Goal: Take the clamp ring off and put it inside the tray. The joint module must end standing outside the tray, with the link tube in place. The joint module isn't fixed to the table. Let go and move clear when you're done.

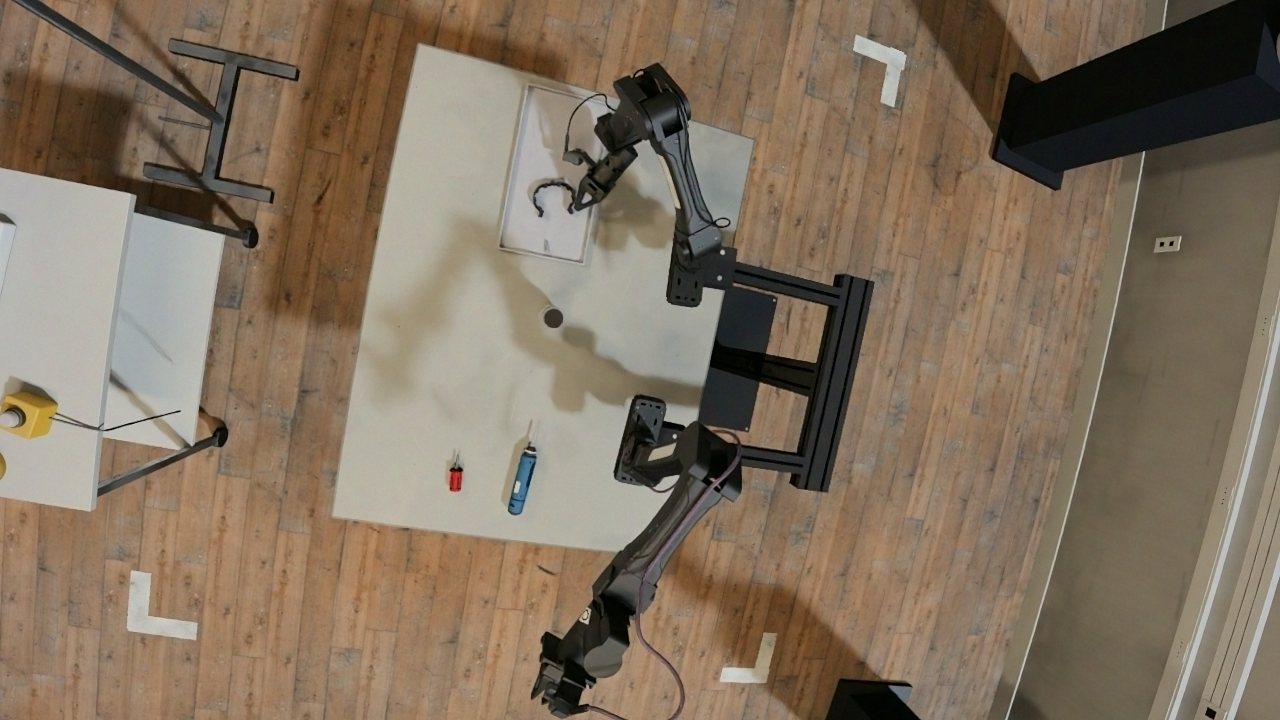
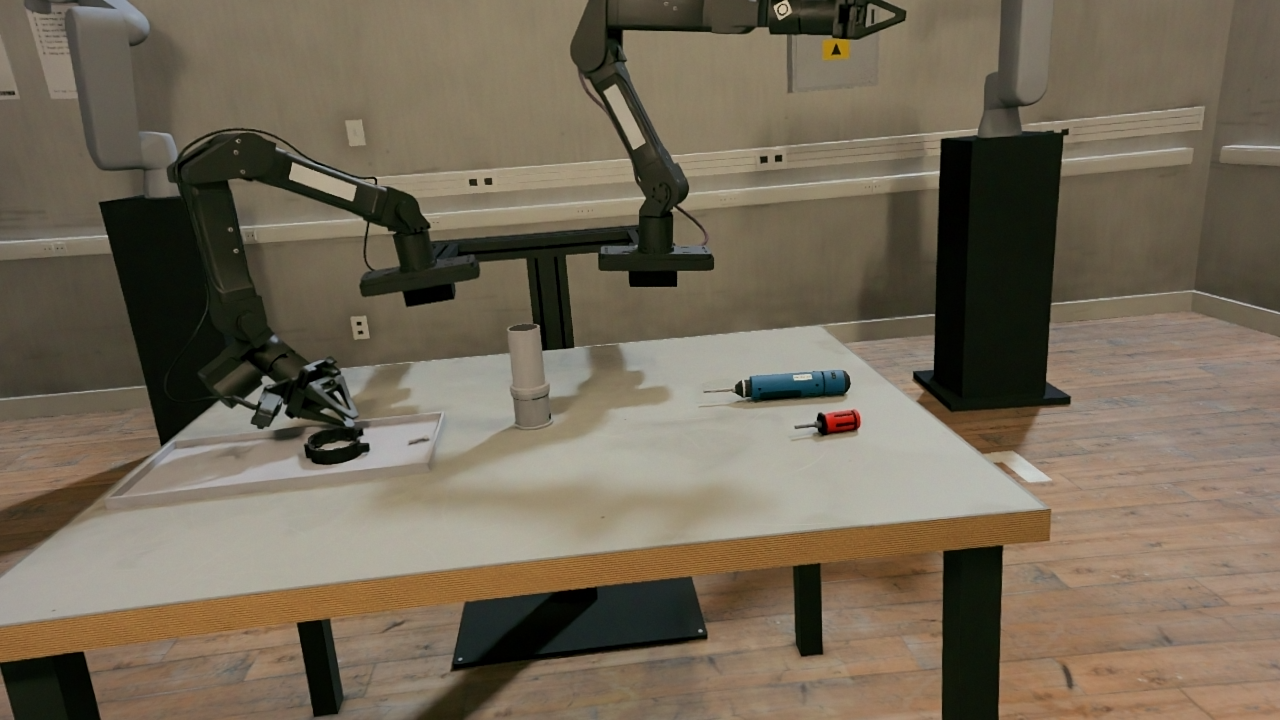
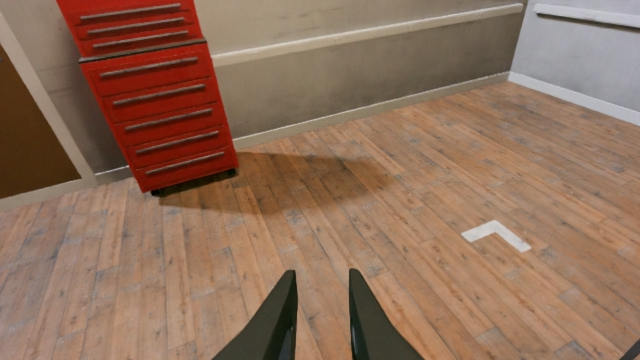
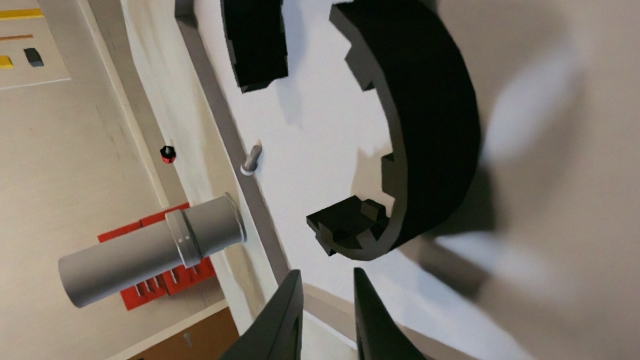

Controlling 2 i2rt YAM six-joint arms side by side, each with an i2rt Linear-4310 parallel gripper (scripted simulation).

Note:
In view: my left gripper [image 1: 536,699], my right gripper [image 2: 354,422], a pale link tube [image 2: 524,340], a white tray [image 2: 201,467], a blue power screwdriver [image 2: 816,383], a grey joint module [image 2: 532,412] and a black clamp ring [image 2: 338,455].
The pale link tube also shows in image 4 [image 4: 92,274]. The white tray shows as well in image 1 [image 1: 546,113] and in image 4 [image 4: 534,254]. The blue power screwdriver is seen too in image 1 [image 1: 528,459]. Image 3 misses the pale link tube: it is out of frame. Image 3 misses the white tray: it is out of frame.

